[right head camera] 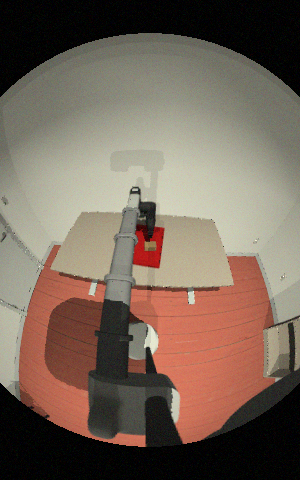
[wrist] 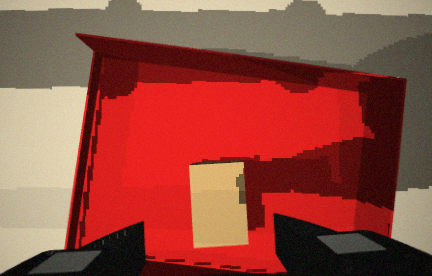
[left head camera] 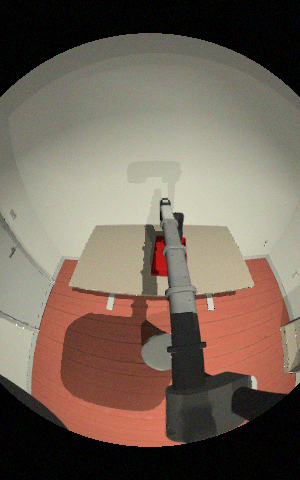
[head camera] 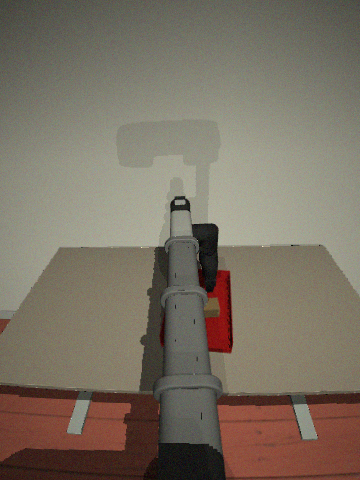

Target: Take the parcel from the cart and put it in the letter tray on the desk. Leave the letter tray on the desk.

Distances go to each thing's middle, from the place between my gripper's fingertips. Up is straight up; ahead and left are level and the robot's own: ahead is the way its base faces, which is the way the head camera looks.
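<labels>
Parcel [wrist: 218, 200]: 15 cm below my hand, 1 cm to the right of it, 1 cm ahead of it. Red letter tray [head camera: 219, 329]: 14 cm below my hand, 2 cm ahead of it, 3 cm to the left of it.
</labels>
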